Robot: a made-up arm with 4 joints.
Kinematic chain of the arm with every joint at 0, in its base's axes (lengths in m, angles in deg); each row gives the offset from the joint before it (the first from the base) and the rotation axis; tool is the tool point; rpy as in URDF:
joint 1: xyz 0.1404 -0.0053 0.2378 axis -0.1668 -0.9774 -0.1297
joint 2: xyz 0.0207 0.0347 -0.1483 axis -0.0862 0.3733 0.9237
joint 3: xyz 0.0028 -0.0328 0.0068 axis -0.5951 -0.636 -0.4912
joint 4: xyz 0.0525 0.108 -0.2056 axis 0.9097 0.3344 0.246
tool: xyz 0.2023 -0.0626 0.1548 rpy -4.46 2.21 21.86
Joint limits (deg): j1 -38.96..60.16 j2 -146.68..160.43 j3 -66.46..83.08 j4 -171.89..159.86
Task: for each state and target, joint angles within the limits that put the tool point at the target. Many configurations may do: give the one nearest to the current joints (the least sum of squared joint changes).
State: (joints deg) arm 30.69 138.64 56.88 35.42
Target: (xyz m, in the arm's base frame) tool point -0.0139 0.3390 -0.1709
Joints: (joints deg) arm -4.10 139.83 54.47 87.22
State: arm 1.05 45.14 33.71 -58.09
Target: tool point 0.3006 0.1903 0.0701
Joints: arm -20.05 32.06 49.49 -40.63
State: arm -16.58 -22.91 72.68 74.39
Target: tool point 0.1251 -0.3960 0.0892
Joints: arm -32.54 -62.10 56.37 90.82
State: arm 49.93 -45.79 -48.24 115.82
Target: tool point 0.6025 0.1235 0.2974
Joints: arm 47.22 -65.45 -64.16 88.37
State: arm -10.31 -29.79 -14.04 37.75
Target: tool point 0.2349 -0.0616 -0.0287
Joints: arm -38.96 -62.81 -30.45 -1.66
